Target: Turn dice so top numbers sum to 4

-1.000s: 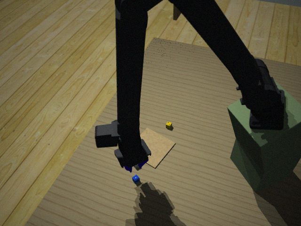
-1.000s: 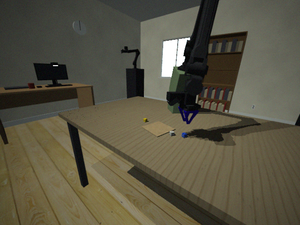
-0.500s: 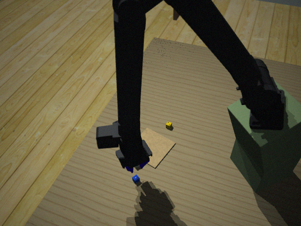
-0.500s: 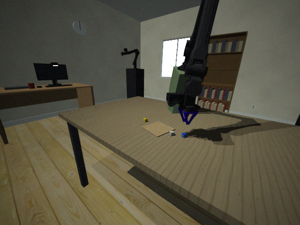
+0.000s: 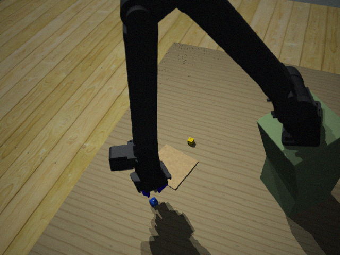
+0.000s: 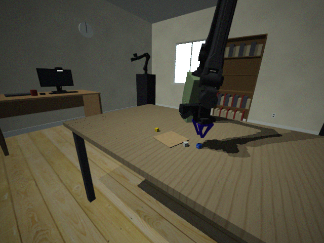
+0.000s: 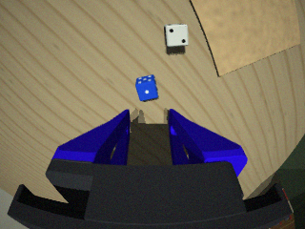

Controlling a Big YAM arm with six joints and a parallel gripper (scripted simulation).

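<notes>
Right now my hand is 60 mm above the blue die. Round my hand: tan mat 160 mm to the right, 70 mm below; then yellow die 40 mm behind, 280 mm to the right, 60 mm below; then white die 20 mm ahead, 60 mm to the right, 60 mm below.
</notes>
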